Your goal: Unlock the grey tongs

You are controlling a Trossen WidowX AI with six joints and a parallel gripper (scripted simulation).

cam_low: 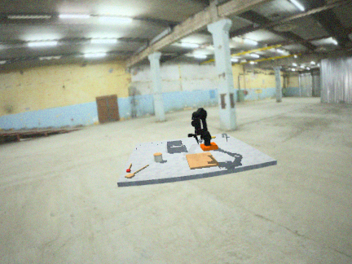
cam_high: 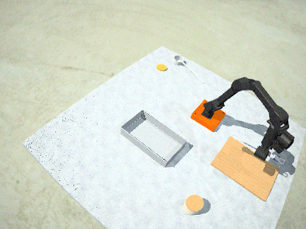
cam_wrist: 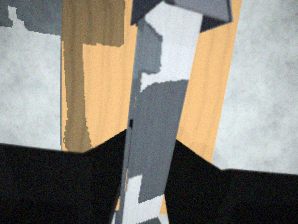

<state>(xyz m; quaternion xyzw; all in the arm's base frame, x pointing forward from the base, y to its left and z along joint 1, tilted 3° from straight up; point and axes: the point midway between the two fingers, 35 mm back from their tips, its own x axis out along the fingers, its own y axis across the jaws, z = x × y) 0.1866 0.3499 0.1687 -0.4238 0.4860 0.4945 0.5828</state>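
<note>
Now: gripper tip 150 mm above the wooden board, 10 mm to the left of it and 10 mm past it. Round my gripper tip: round tub (360 mm ahead, 180 mm to the right, 120 mm below); then roasting tin (530 mm to the right, 140 mm ahead, 120 mm below); then orange disc (820 mm to the right, 430 mm behind, 140 mm below).
</note>
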